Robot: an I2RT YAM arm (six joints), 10 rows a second.
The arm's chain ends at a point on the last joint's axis. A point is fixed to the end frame.
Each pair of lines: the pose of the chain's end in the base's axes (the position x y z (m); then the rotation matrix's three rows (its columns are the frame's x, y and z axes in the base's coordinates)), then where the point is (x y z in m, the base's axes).
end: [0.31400 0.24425 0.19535], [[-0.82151 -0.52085 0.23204], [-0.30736 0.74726 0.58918], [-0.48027 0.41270 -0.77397]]
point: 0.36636 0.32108 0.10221
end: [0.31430 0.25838 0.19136], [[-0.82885 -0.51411 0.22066], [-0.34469 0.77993 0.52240], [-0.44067 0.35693 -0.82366]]
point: 0.36529 0.32711 0.09138
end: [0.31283 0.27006 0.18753], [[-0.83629 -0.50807 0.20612], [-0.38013 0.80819 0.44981], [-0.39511 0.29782 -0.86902]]
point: 0.36205 0.32993 0.08117
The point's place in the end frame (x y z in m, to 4 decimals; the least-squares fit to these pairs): -0.0219 -0.0083 0.1295
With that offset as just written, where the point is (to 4 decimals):
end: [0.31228 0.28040 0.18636], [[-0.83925 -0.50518 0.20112], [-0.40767 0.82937 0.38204], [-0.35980 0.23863 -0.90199]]
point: 0.3609 0.3319 0.0755
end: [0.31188 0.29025 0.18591], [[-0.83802 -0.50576 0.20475], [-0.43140 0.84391 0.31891], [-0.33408 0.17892 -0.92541]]
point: 0.3609 0.3340 0.0719
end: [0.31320 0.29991 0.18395], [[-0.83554 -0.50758 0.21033], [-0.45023 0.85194 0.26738], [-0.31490 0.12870 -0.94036]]
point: 0.3629 0.3373 0.0680
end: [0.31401 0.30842 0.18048], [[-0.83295 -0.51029 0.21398], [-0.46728 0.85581 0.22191], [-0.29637 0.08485 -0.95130]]
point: 0.3642 0.3403 0.0631
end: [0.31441 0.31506 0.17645], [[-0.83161 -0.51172 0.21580], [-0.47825 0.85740 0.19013], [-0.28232 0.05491 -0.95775]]
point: 0.3648 0.3430 0.0581
